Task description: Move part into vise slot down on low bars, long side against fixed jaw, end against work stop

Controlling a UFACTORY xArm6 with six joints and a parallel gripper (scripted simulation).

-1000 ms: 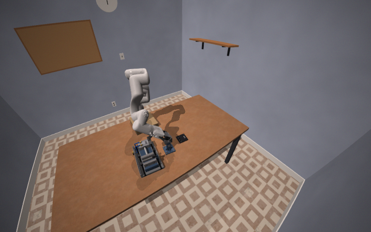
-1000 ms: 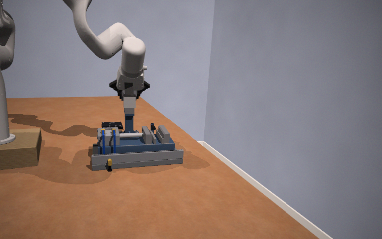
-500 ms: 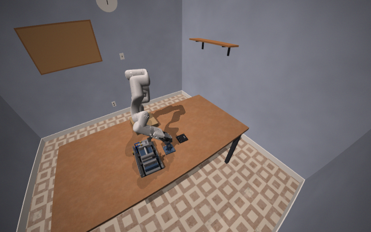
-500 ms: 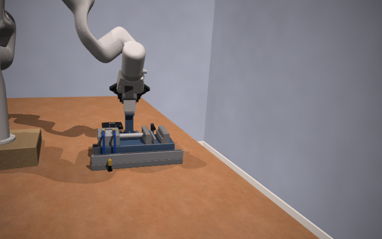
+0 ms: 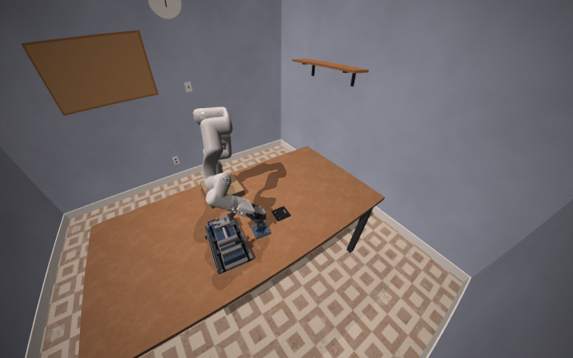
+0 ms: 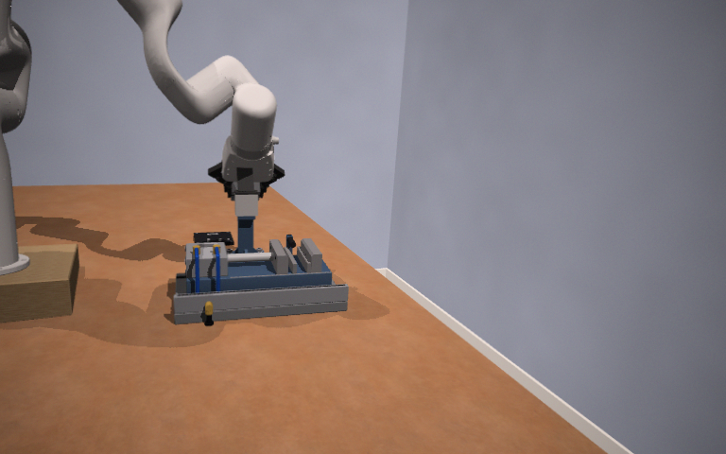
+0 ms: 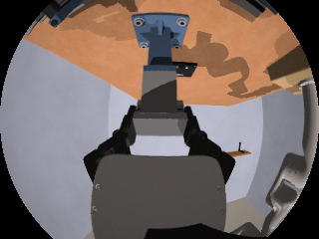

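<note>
Now: hand 10 mm above the part. The rest, counted from my hand: white cylinder rod: 180 mm to the right, 90 mm below, 30 mm behind; post: 110 mm below, 10 mm to the left; black work stop: 150 mm to the right, 80 mm below, 60 mm ahead.
</note>
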